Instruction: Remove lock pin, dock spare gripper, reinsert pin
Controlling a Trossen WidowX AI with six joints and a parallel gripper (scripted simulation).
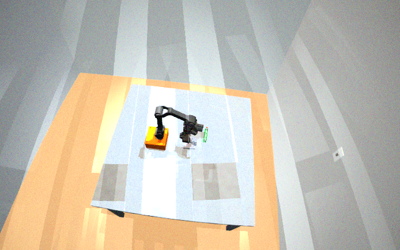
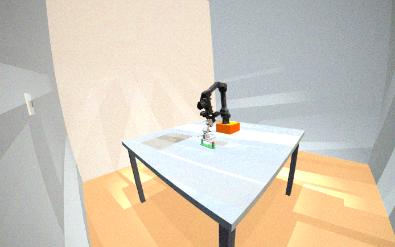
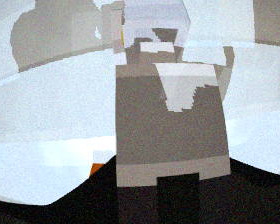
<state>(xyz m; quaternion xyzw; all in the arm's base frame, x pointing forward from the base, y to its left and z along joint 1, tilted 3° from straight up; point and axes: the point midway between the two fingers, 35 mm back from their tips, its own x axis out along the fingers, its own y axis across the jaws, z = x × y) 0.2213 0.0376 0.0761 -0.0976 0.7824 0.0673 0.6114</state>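
Right now my gripper tip is 160 mm short of the green bracket, 150 mm to the right of it and 120 mm above it. The rest, counted from my gripper tip: spare gripper 20 mm ahead; then mount 80 mm below, 70 mm ahead, 20 mm to the left.
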